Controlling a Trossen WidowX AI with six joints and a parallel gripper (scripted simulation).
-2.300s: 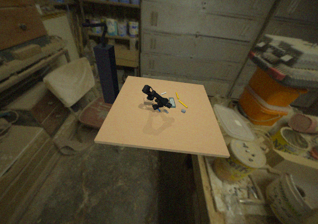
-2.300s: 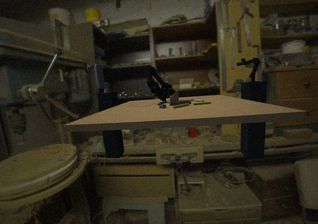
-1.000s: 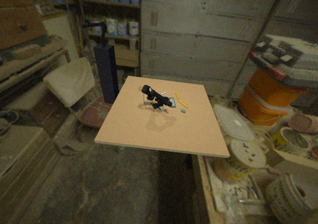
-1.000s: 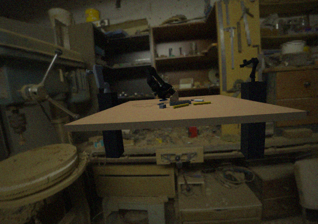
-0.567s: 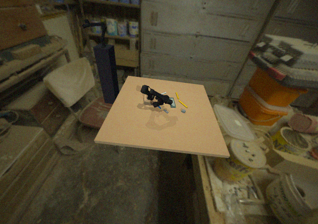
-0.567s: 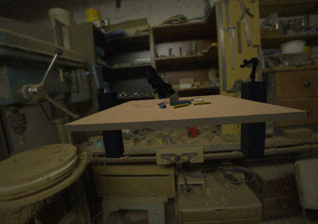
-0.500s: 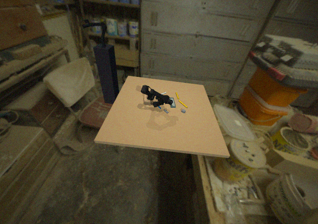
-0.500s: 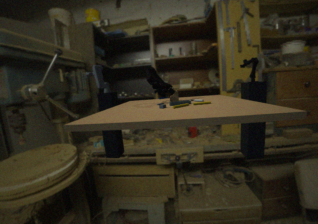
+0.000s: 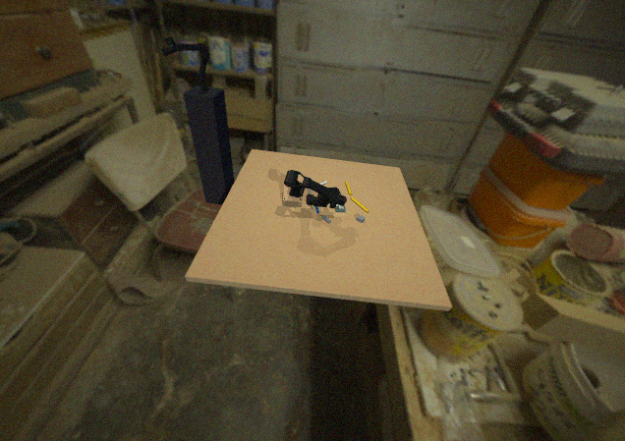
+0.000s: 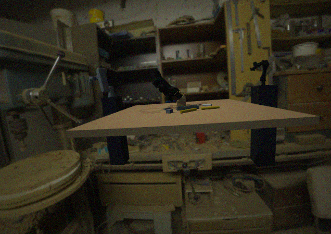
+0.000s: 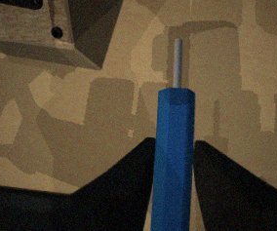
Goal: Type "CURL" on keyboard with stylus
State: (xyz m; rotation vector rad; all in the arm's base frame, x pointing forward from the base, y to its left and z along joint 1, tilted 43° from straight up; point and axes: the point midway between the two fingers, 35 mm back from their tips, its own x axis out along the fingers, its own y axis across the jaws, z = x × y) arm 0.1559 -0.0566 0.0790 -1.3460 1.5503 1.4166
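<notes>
Now: the blue stylus 10 mm to the left of my gripper tip. The rest, counted from my gripper tip: yellow cylinder: 320 mm to the left, 220 mm ahead, 60 mm below; grey stylus tip: 40 mm to the left, 10 mm behind.
</notes>
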